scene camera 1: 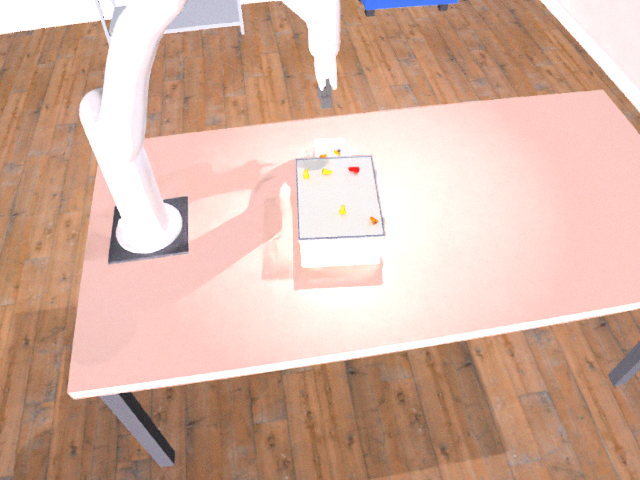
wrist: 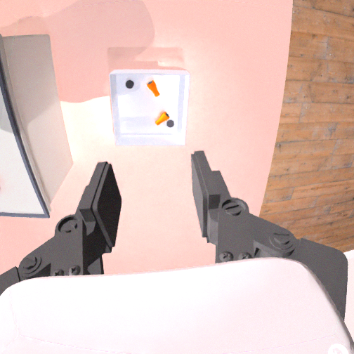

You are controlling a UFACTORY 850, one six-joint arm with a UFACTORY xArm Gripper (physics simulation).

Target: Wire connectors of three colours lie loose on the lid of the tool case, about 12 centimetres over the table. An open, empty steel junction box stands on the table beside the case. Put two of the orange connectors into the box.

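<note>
The steel junction box [scene camera 1: 329, 142] [wrist: 150, 140] stands open on the table beside the case. Two orange connectors lie apart on its floor: one [scene camera 1: 323, 156] [wrist: 153, 88] near the far wall in the wrist view, the other [scene camera 1: 337, 151] [wrist: 162, 118], lighter in the glare, beside a dark round spot. Another orange connector [scene camera 1: 373, 220] lies near a corner of the case lid [scene camera 1: 320, 201] [wrist: 17, 175]. My gripper [scene camera 1: 325, 105] [wrist: 153, 176] is open and empty, high above the box's level, with the box beyond its fingertips in the wrist view.
Three yellow connectors [scene camera 1: 306, 174] [scene camera 1: 326, 172] [scene camera 1: 342, 210] and a red one [scene camera 1: 354, 169] lie on the lid. The white case [scene camera 1: 340, 252] rises from the table [scene camera 1: 491, 206] close beside the box. The table's back edge runs behind the box.
</note>
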